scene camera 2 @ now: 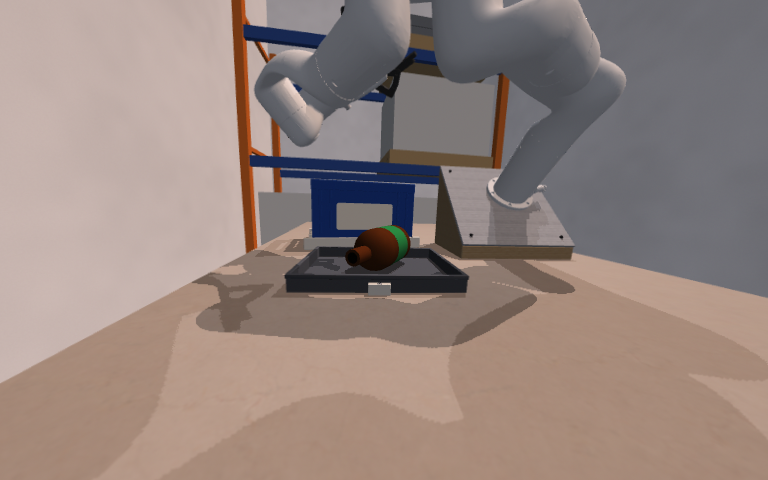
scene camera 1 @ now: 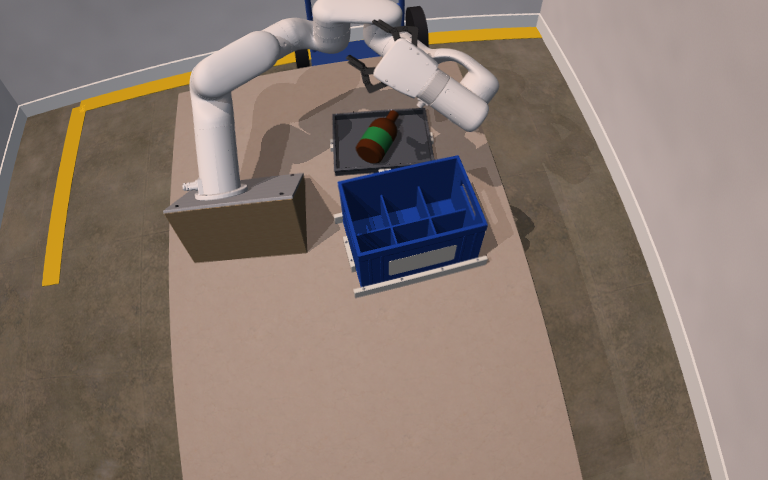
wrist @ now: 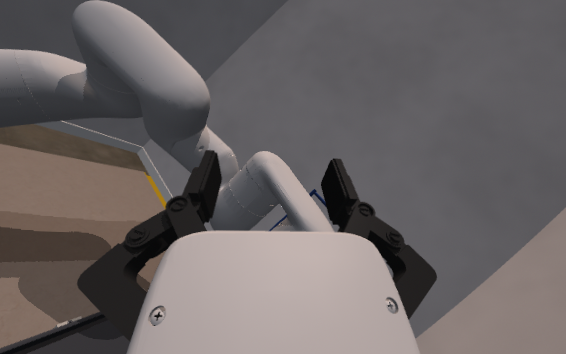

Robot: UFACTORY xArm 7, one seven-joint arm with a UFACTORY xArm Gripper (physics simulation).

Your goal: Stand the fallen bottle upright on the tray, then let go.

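Places are measured from the arm's base along level axes (x ahead, y left, z up), in centimetres.
Where they show: gripper, fingertip midpoint: (scene camera 1: 360,38) (wrist: 274,168); arm's base, link origin: (scene camera 2: 508,194) (scene camera 1: 221,193).
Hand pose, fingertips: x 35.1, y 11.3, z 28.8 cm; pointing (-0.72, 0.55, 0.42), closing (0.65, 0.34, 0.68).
Observation:
Things, the pixels of their top centre, and the offset from my fingertips. "spot": a spot on its surface instead.
- brown bottle, top centre: (scene camera 2: 377,228) (scene camera 1: 381,124) dx +5.0, dy +6.6, dz -36.7 cm
- tray, surface spot: (wrist: 50,334) spot: dx -7.2, dy +5.5, dz -42.3 cm
- blue divided crate, top centre: (scene camera 1: 411,202) (scene camera 2: 360,184) dx +5.6, dy -23.6, dz -27.1 cm
The brown bottle (scene camera 1: 377,137) (scene camera 2: 378,251) with a green band lies on its side in the dark tray (scene camera 1: 356,171) (scene camera 2: 328,284). It lies slantwise; its neck points to the back right in scene camera 1 and toward the viewer in scene camera 2. My gripper (scene camera 1: 363,41) (wrist: 274,168) is open and empty. It is raised well above the table, beyond the tray's back edge in scene camera 1, its fingers pointing up and left, away from the bottle. In scene camera 2 the arm hides most of it. The wrist view shows part of the tray (wrist: 50,334) at lower left; the bottle does not show there.
A blue divided crate (scene camera 1: 373,271) (scene camera 2: 322,209) stands right beside the tray, with white rails (scene camera 1: 421,277) along its base. The arm's wedge-shaped mount (scene camera 1: 243,232) (scene camera 2: 470,215) is to the left in scene camera 1. A shelf rack (scene camera 2: 243,113) and a blue hand truck (scene camera 1: 339,53) stand beyond.

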